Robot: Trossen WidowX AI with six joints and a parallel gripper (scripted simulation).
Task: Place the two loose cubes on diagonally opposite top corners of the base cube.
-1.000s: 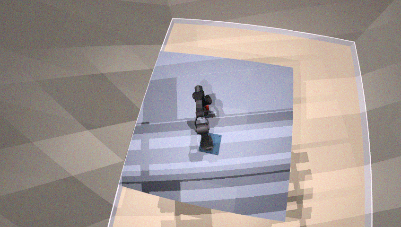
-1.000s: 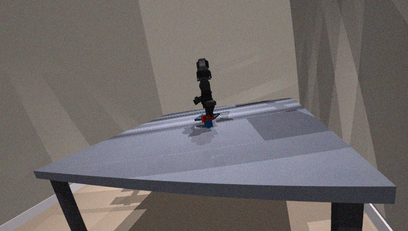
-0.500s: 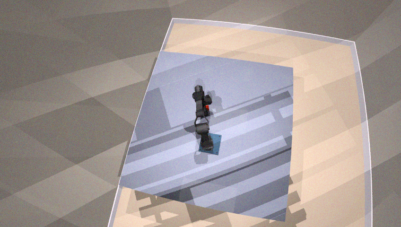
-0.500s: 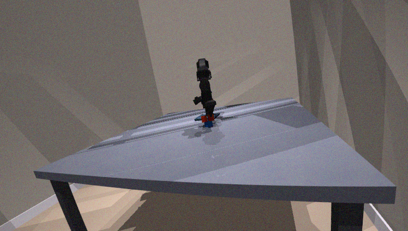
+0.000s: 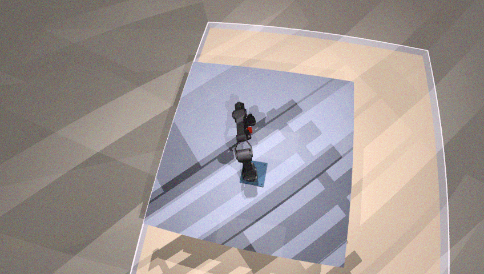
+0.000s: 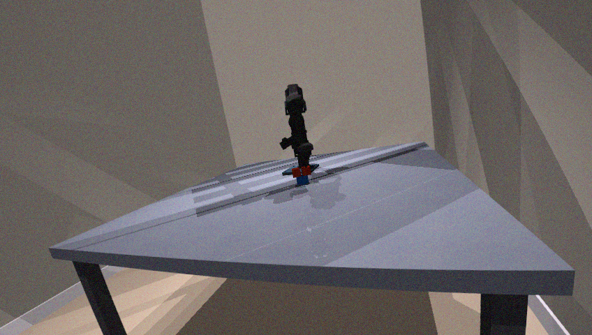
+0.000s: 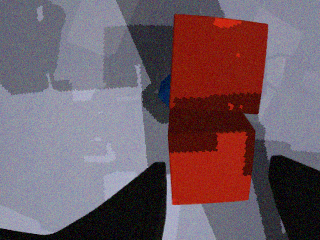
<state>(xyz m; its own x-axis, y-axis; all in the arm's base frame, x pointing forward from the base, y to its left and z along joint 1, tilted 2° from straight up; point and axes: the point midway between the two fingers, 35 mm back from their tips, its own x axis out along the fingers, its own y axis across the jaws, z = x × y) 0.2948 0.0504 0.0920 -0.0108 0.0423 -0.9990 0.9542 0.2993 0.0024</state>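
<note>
My gripper tip is 5 cm above the blue cube, 2 cm to the left of it and 1 cm short of it.
</note>
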